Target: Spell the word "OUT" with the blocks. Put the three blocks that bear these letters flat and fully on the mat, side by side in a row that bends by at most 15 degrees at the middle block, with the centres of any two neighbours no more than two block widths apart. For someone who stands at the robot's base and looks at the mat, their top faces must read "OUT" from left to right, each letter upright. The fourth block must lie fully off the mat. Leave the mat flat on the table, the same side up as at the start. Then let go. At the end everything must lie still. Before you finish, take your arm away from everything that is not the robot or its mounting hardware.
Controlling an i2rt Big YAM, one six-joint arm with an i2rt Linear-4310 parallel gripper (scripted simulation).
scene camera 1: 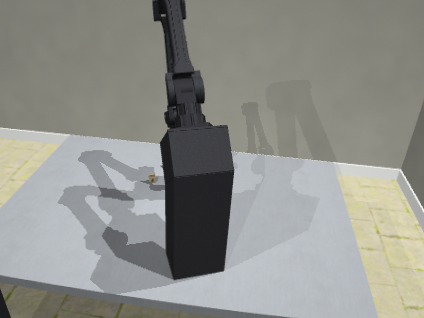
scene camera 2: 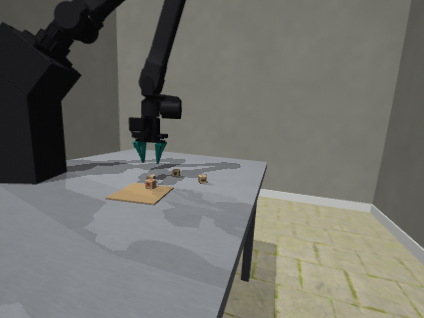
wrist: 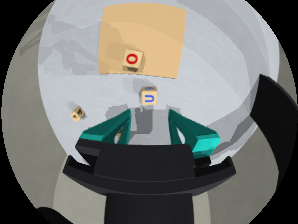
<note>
I see my gripper [wrist: 149,113] and a tan mat [scene camera 2: 137,193].
The tan mat shows as well in the wrist view [wrist: 160,37].
</note>
